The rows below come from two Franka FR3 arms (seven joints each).
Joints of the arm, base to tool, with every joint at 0 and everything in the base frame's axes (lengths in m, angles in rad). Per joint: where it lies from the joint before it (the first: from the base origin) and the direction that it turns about. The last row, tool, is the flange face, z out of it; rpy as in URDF.
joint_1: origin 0 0 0.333 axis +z
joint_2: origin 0 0 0 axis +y
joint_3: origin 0 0 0.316 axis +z
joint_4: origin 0.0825 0 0 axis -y
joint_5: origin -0.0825 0 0.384 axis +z
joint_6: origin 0 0 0 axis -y
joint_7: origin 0.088 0 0 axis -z
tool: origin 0 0 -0.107 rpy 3.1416 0 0
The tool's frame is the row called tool.
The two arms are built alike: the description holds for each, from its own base.
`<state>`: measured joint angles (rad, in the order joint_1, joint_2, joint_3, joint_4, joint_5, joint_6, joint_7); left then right.
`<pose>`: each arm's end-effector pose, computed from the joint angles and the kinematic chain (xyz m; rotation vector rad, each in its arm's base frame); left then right.
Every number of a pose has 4 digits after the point. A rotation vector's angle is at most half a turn.
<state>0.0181 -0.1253 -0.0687 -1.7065 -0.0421 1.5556 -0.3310 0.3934 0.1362 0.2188 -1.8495 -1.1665 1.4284 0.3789</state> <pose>0.5115 -0.0327 0.6260 3.0825 0.4359 -0.0495 0.5205 0.2257 0.4825 1.8635 0.3986 0.1250</pose>
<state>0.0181 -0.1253 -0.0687 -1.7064 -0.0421 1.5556 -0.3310 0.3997 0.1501 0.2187 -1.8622 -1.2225 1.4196 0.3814</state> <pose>0.5115 -0.0327 0.6261 3.0825 0.4359 -0.0493 0.5223 0.2270 0.4749 1.8014 0.4127 0.1343</pose>
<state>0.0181 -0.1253 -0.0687 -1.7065 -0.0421 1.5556 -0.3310 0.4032 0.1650 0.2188 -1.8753 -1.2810 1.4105 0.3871</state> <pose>0.5115 -0.0327 0.6260 3.0825 0.4359 -0.0495 0.5249 0.2272 0.4669 1.7381 0.4228 0.1455</pose>
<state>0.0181 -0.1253 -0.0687 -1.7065 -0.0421 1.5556 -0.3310 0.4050 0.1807 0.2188 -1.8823 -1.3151 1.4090 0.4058</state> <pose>0.5115 -0.0327 0.6260 3.0825 0.4359 -0.0495 0.5274 0.2283 0.4584 1.7050 0.4230 0.1608</pose>
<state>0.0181 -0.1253 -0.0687 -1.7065 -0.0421 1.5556 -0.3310 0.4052 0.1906 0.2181 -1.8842 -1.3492 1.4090 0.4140</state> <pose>0.5115 -0.0327 0.6260 3.0825 0.4359 -0.0495 0.5305 0.2285 0.4554 1.6742 0.4246 0.1777</pose>
